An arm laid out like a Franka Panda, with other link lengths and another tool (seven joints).
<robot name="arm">
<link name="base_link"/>
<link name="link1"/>
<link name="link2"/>
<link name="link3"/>
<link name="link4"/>
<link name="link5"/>
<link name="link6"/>
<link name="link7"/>
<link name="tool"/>
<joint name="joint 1" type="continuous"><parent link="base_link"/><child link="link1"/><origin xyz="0 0 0.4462" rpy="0 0 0"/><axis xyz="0 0 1"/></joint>
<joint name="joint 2" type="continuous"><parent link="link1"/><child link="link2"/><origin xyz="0 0 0" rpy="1.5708 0 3.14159"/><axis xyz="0 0 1"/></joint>
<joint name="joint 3" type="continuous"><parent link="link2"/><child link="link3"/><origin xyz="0 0.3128 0" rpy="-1.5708 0 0"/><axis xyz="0 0 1"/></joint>
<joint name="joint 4" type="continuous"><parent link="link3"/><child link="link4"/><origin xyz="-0.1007 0 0" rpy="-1.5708 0 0"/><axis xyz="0 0 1"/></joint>
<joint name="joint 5" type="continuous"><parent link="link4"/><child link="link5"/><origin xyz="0.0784 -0.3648 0" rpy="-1.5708 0 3.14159"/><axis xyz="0 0 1"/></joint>
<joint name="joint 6" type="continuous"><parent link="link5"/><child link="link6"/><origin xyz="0 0 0" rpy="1.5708 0 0"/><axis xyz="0 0 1"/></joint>
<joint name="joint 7" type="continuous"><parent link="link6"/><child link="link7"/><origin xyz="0.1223 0 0" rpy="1.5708 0 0"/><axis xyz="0 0 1"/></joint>
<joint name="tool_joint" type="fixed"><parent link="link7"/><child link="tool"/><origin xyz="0.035 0.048 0.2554" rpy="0.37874 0 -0.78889"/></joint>
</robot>
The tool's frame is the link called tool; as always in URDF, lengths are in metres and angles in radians. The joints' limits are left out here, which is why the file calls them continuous.
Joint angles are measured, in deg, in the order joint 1, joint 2, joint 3, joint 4, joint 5, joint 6, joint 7. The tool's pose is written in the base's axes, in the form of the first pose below.
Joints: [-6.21, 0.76, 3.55, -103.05, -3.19, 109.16, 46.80]
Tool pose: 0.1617, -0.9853, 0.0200, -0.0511, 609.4, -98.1, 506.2
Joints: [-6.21, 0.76, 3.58, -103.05, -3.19, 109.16, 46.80]
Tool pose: 0.1617, -0.9853, 0.0197, -0.0511, 609.4, -97.8, 506.2
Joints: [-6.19, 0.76, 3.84, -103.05, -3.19, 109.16, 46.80]
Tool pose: 0.1618, -0.9854, 0.0173, -0.0507, 609.9, -94.8, 506.2
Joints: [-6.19, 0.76, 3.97, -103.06, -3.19, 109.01, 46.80]
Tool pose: 0.1619, -0.9854, 0.0165, -0.0491, 609.4, -93.4, 505.8
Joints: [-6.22, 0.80, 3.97, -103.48, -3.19, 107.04, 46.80]
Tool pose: 0.1621, -0.9861, 0.0211, -0.0284, 599.0, -93.7, 497.2
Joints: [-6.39, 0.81, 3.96, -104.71, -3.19, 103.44, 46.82]
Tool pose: 0.1622, -0.9862, 0.0313, 0.0126, 576.9, -95.2, 479.6
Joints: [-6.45, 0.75, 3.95, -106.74, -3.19, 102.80, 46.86]
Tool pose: 0.1623, -0.9855, 0.0362, 0.0349, 563.7, -95.5, 462.5
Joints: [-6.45, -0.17, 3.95, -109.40, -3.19, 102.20, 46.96]
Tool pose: 0.1617, -0.9845, 0.0406, 0.0548, 546.6, -94.8, 449.5
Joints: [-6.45, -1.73, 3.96, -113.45, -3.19, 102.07, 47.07]
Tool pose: 0.1607, -0.9829, 0.0452, 0.0771, 523.5, -93.7, 432.8
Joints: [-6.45, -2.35, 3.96, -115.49, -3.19, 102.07, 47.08]
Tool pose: 0.1603, -0.9819, 0.0473, 0.0893, 511.8, -93.2, 423.1
